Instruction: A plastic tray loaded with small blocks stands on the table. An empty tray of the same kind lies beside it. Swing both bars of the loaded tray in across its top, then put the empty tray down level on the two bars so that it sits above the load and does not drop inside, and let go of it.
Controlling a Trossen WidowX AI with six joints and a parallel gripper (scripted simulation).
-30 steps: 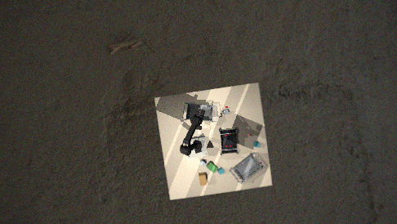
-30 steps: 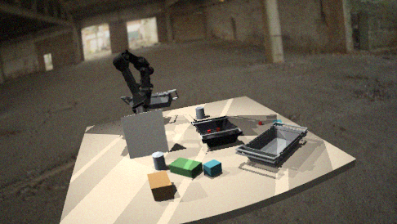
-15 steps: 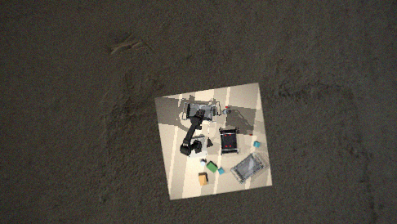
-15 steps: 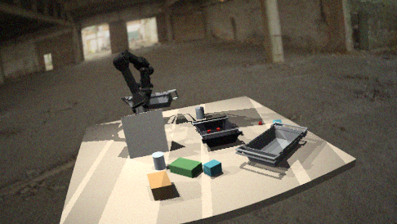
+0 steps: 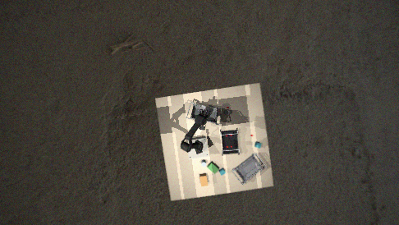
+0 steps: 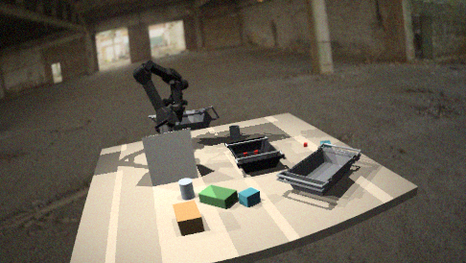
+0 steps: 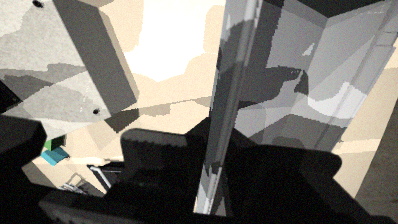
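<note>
The light grey tray lies 70 mm to the left of my gripper tip, 40 mm ahead of it and 10 mm below it. From my gripper tip the other things lie so: small red cube: 520 mm ahead, 360 mm to the right, 160 mm below; then green block: 600 mm to the right, 140 mm below, 50 mm behind; then orange block: 700 mm to the right, 200 mm behind, 140 mm below.
</note>
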